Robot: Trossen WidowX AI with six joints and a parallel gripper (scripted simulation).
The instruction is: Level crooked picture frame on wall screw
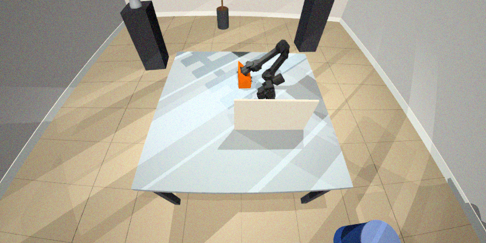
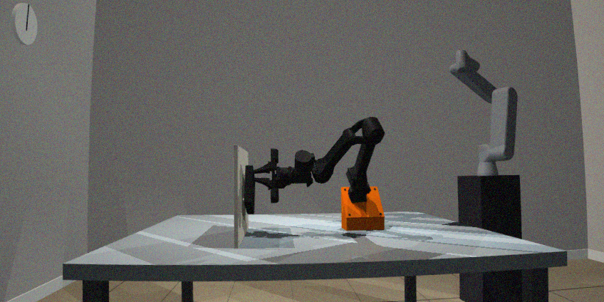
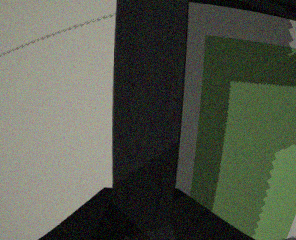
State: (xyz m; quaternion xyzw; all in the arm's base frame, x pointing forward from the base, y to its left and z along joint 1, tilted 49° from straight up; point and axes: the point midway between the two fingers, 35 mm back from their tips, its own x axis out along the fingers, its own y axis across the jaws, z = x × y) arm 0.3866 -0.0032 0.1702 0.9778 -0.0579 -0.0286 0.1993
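Right now my gripper tip is 10 mm short of the picture frame, 10 mm to the right of it and 50 mm above it. Also, from my gripper tip: wall panel (20 mm ahead, 10 mm to the left, 60 mm below).
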